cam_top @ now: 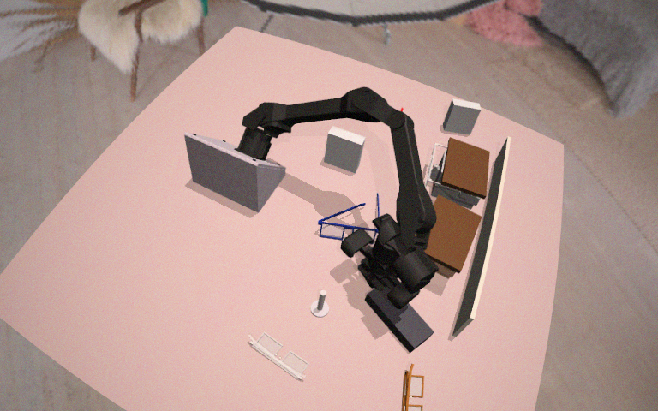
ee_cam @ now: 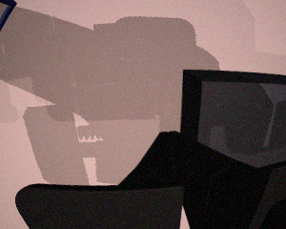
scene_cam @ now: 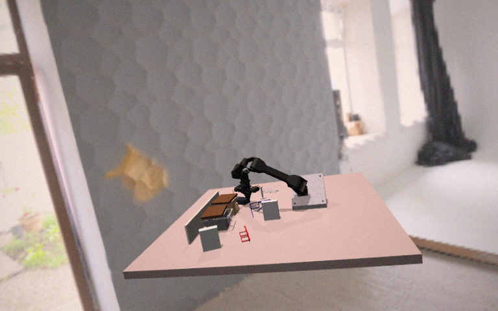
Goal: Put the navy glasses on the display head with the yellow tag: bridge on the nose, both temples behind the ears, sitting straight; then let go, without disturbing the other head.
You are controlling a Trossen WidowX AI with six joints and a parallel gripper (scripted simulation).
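Now: gripper tip 8 cm short of the dark block and 4 cm to the left of it. From my gripper tip the other things lie so: white stand (8 cm behind, 9 cm to the right); then long panel (21 cm ahead, 27 cm to the left, 3 cm above).
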